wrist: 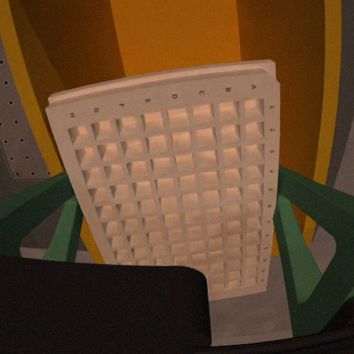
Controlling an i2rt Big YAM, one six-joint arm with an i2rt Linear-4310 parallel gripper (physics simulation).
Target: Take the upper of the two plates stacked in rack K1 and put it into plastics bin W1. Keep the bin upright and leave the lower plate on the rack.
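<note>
My gripper (177,176) has its green fingers shut on the two long sides of the off-white 96-well plate (187,181). The plate is tilted, with its row letters H to A toward the top of the wrist view and its wells facing the camera. The yellow-orange bin W1 (333,50) lies beyond the plate, with its inner walls and rims on both sides of it. The plate overlaps the bin's opening in this view; its height relative to the rim cannot be told. The near left corner of the plate is hidden behind a black part. Rack K1 and the lower plate do not show.
A grey panel with small dark holes (15,105) is at the left, outside the bin's rim. A grey surface (245,320) shows below the plate at the bottom. A black part of the arm (100,305) covers the lower left.
</note>
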